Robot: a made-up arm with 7 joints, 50 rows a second.
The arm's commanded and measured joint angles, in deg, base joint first. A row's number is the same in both.
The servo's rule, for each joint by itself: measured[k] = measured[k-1] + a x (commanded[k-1-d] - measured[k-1]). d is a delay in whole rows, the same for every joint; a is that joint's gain. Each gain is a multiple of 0.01, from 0.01 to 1. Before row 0 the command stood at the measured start. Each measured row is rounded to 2 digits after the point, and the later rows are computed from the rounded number. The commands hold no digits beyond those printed.
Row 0, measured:
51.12 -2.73 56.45 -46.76 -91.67 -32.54 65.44
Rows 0 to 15, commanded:
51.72 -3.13 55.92 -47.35 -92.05 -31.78 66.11
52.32 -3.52 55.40 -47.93 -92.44 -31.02 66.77
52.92 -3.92 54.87 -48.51 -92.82 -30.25 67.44
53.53 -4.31 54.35 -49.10 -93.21 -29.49 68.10
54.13 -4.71 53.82 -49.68 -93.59 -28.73 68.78
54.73 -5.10 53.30 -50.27 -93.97 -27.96 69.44
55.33 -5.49 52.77 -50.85 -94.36 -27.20 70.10
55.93 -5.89 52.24 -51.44 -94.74 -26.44 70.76
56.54 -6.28 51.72 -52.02 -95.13 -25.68 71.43
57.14 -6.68 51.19 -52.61 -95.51 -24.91 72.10
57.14 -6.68 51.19 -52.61 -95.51 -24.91 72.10
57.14 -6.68 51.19 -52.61 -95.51 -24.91 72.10
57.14 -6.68 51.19 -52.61 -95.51 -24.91 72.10
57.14 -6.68 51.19 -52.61 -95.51 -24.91 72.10
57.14 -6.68 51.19 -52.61 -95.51 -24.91 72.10
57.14 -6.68 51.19 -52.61 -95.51 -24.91 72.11
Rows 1 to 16, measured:
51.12 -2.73 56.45 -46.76 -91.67 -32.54 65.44
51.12 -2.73 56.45 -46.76 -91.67 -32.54 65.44
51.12 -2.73 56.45 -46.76 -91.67 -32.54 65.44
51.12 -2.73 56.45 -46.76 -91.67 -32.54 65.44
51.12 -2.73 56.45 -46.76 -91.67 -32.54 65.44
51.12 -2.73 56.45 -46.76 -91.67 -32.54 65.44
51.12 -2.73 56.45 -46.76 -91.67 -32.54 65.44
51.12 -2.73 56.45 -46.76 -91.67 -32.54 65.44
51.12 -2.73 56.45 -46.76 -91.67 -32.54 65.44
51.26 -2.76 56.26 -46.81 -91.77 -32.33 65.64
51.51 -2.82 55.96 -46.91 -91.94 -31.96 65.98
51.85 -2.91 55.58 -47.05 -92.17 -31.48 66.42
52.25 -3.02 55.15 -47.23 -92.44 -30.92 66.92
52.70 -3.16 54.68 -47.45 -92.74 -30.31 67.48
53.19 -3.32 54.20 -47.70 -93.06 -29.65 68.07
53.70 -3.49 53.70 -47.98 -93.40 -28.96 68.68
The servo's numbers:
d 9
a 0.24 0.08 0.35 0.09 0.26 0.28 0.30

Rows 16 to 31, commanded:
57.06 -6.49 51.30 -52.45 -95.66 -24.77 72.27
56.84 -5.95 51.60 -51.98 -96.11 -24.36 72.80
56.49 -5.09 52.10 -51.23 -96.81 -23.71 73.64
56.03 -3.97 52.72 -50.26 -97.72 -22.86 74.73
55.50 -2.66 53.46 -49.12 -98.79 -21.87 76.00
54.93 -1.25 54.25 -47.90 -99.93 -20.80 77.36
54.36 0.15 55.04 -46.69 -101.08 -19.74 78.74
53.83 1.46 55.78 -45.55 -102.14 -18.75 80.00
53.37 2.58 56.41 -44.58 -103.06 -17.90 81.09
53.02 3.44 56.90 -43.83 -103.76 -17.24 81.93
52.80 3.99 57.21 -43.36 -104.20 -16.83 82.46
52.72 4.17 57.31 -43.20 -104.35 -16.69 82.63
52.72 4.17 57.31 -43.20 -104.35 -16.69 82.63
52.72 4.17 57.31 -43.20 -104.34 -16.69 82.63
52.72 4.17 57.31 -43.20 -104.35 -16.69 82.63
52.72 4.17 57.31 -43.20 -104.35 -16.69 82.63
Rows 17 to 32, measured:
54.24 -3.68 53.19 -48.29 -93.75 -28.25 69.30
54.79 -3.89 52.68 -48.63 -94.11 -27.53 69.94
55.35 -4.11 52.16 -48.99 -94.47 -26.80 70.59
55.78 -4.32 51.82 -49.32 -94.74 -26.27 71.04
56.11 -4.51 51.60 -49.62 -94.94 -25.89 71.36
56.36 -4.68 51.46 -49.89 -95.09 -25.62 71.58
56.55 -4.84 51.37 -50.13 -95.20 -25.42 71.74
56.69 -4.99 51.31 -50.35 -95.28 -25.28 71.85
56.80 -5.13 51.27 -50.55 -95.34 -25.18 71.93
56.86 -5.24 51.28 -50.72 -95.42 -25.07 72.03
56.86 -5.30 51.39 -50.83 -95.60 -24.87 72.26
56.77 -5.28 51.64 -50.87 -95.91 -24.55 72.67
56.59 -5.18 52.02 -50.82 -96.38 -24.08 73.29
56.33 -4.98 52.52 -50.67 -97.01 -23.46 74.10
55.99 -4.68 53.13 -50.42 -97.77 -22.72 75.08
55.60 -4.29 53.80 -50.08 -98.63 -21.89 76.18

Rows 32 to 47, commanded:
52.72 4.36 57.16 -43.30 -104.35 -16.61 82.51
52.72 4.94 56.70 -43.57 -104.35 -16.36 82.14
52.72 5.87 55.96 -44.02 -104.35 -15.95 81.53
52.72 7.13 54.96 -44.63 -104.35 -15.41 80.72
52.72 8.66 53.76 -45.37 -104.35 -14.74 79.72
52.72 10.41 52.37 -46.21 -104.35 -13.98 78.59
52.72 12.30 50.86 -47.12 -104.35 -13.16 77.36
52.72 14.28 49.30 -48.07 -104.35 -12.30 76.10
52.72 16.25 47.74 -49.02 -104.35 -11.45 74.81
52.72 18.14 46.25 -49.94 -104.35 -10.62 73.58
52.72 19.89 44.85 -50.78 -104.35 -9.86 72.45
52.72 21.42 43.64 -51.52 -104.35 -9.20 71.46
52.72 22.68 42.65 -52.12 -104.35 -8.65 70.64
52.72 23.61 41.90 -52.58 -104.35 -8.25 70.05
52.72 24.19 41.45 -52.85 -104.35 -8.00 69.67
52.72 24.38 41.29 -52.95 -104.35 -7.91 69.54
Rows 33 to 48, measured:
55.18 -3.83 54.49 -49.67 -99.54 -21.01 77.33
54.75 -3.32 55.16 -49.21 -100.46 -20.14 78.46
54.33 -2.78 55.77 -48.73 -101.32 -19.33 79.50
53.96 -2.24 56.27 -48.25 -102.07 -18.63 80.39
53.66 -1.73 56.63 -47.80 -102.66 -18.09 81.06
53.43 -1.26 56.87 -47.39 -103.10 -17.70 81.53
53.26 -0.83 57.02 -47.01 -103.42 -17.42 81.86
53.13 -0.43 57.12 -46.67 -103.66 -17.22 82.09
53.03 -0.06 57.19 -46.36 -103.84 -17.07 82.25
52.96 0.29 57.18 -46.08 -103.97 -16.94 82.33
52.90 0.66 57.01 -45.85 -104.07 -16.78 82.27
52.86 1.08 56.64 -45.69 -104.14 -16.55 82.05
52.83 1.56 56.05 -45.59 -104.19 -16.23 81.65
52.80 2.13 55.25 -45.57 -104.23 -15.81 81.07
52.78 2.79 54.24 -45.63 -104.26 -15.30 80.33
52.77 3.55 53.06 -45.76 -104.28 -14.70 79.44

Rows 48 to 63, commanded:
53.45 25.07 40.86 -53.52 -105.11 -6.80 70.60
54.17 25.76 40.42 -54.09 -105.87 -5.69 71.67
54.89 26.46 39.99 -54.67 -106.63 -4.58 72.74
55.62 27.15 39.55 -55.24 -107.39 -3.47 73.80
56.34 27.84 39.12 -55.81 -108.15 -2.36 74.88
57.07 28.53 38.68 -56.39 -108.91 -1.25 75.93
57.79 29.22 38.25 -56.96 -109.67 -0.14 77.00
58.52 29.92 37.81 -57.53 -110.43 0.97 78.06
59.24 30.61 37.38 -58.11 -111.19 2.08 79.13
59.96 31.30 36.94 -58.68 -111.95 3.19 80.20
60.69 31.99 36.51 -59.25 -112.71 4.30 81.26
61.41 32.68 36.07 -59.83 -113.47 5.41 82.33
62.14 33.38 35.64 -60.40 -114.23 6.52 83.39
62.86 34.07 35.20 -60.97 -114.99 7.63 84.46
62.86 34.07 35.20 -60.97 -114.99 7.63 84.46
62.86 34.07 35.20 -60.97 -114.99 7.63 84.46
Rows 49 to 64, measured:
52.76 4.41 51.74 -45.97 -104.30 -14.03 78.44
52.75 5.36 50.34 -46.24 -104.31 -13.31 77.35
52.74 6.38 48.91 -46.57 -104.32 -12.56 76.22
52.74 7.46 47.49 -46.95 -104.33 -11.80 75.09
52.74 8.58 46.14 -47.36 -104.34 -11.07 74.00
52.74 9.71 44.92 -47.79 -104.34 -10.39 72.99
52.74 10.82 43.86 -48.22 -104.34 -9.79 72.11
52.74 11.89 43.02 -48.64 -104.34 -9.29 71.38
52.74 12.89 42.41 -49.03 -104.34 -8.90 70.83
52.91 13.86 41.87 -49.43 -104.54 -8.31 70.76
53.21 14.81 41.36 -49.85 -104.89 -7.58 71.03
53.61 15.74 40.88 -50.28 -105.34 -6.74 71.54
54.09 16.65 40.41 -50.73 -105.87 -5.82 72.22
54.63 17.55 39.96 -51.19 -106.46 -4.85 73.02
55.22 18.43 39.51 -51.66 -107.10 -3.84 73.89
55.84 19.29 39.07 -52.14 -107.77 -2.80 74.82

